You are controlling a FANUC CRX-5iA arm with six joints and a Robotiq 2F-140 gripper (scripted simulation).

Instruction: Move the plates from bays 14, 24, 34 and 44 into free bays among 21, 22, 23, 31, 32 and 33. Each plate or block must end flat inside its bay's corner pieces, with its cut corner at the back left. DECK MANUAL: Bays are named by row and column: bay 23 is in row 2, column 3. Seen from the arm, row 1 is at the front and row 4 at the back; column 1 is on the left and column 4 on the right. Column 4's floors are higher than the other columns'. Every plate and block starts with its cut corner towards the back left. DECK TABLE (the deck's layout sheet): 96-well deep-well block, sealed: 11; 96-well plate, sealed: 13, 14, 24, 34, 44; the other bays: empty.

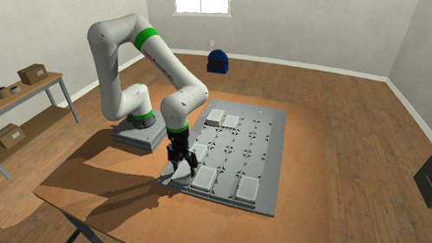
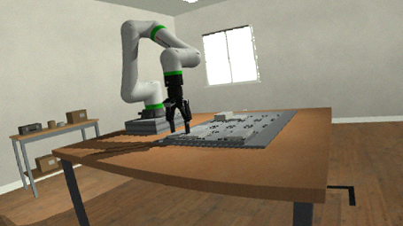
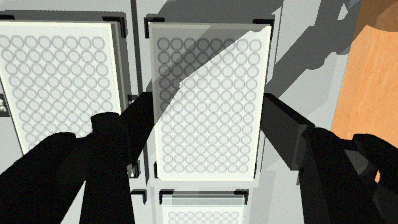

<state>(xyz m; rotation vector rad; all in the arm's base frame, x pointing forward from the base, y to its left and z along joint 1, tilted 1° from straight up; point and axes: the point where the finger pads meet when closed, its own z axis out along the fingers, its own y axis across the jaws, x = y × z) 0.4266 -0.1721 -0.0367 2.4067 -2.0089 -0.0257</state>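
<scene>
My gripper is now 30 mm past the sealed 96-well plate, 160 mm to the right of it and 40 mm above it. Round my hand: bay label 43 (240 mm ahead, 210 mm to the left, 40 mm below); sealed deep-well block (90 mm behind, 480 mm to the left, 20 mm below).
</scene>
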